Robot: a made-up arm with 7 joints.
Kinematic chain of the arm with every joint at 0, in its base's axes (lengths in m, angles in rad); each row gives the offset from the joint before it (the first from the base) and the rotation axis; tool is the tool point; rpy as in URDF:
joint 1: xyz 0 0 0.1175 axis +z
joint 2: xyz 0 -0.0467 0.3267 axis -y
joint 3: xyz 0 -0.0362 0.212 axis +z
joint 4: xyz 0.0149 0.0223 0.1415 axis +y
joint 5: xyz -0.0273 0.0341 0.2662 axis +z
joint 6: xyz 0 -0.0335 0.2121 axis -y
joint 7: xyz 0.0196 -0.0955 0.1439 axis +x
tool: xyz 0 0 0 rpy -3.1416 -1.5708 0
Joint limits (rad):
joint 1: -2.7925..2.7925
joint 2: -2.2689..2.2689
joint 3: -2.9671..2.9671
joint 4: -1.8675..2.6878
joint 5: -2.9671..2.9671
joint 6: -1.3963..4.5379
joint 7: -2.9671..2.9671
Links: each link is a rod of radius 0.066 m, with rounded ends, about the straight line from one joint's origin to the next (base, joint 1, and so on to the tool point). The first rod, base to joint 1, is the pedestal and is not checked.
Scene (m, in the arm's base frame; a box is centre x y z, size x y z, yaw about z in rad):
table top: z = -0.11
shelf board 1: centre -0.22 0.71 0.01 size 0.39 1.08 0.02 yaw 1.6
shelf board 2: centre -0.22 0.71 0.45 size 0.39 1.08 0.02 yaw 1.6
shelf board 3: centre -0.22 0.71 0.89 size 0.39 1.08 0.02 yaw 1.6
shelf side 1: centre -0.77 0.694 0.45 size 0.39 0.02 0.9 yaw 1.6
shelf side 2: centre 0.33 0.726 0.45 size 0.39 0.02 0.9 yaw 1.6
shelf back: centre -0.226 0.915 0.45 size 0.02 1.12 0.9 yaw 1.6
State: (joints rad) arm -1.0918 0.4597 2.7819 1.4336 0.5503 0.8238 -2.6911
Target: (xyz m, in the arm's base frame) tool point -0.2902 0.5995 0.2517
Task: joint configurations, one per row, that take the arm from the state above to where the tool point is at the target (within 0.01 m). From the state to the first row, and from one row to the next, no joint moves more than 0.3 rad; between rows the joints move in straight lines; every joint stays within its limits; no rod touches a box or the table.
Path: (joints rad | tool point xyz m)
1: -1.0224 0.2145 2.8196 1.6536 0.6521 1.0197 -2.6911 | -0.1230 0.6063 0.6701
2: -0.9529 -0.0307 2.8574 1.8736 0.7539 1.2155 -2.6911 | -0.1241 0.5036 0.6805
3: -0.8835 -0.2759 2.8951 2.0936 0.8557 1.4114 -2.6911 | -0.1173 0.3989 0.6688
4: -0.8141 -0.5211 2.9328 2.3137 0.9575 1.6073 -2.6911 | -0.1031 0.2973 0.6365
5: -0.7782 -0.2715 2.9414 2.2744 0.9076 1.4152 -2.6911 | -0.1670 0.3477 0.5719
6: -0.7423 -0.0220 2.9500 2.2351 0.8576 1.2231 -2.6911 | -0.2243 0.3772 0.4814
7: -0.7065 0.2276 2.9585 2.1958 0.8077 1.0310 -2.6911 | -0.2656 0.3818 0.3714
8: -0.6706 0.4771 2.9671 2.1566 0.7578 0.8389 -2.6911 | -0.2832 0.3598 0.2517
9: -0.8058 0.6493 2.9671 1.8868 0.6767 0.7873 -2.6911 | -0.3006 0.4811 0.2530
10: -0.9410 0.8214 2.9671 1.6170 0.5956 0.7357 -2.6911 | -0.2902 0.5995 0.2517

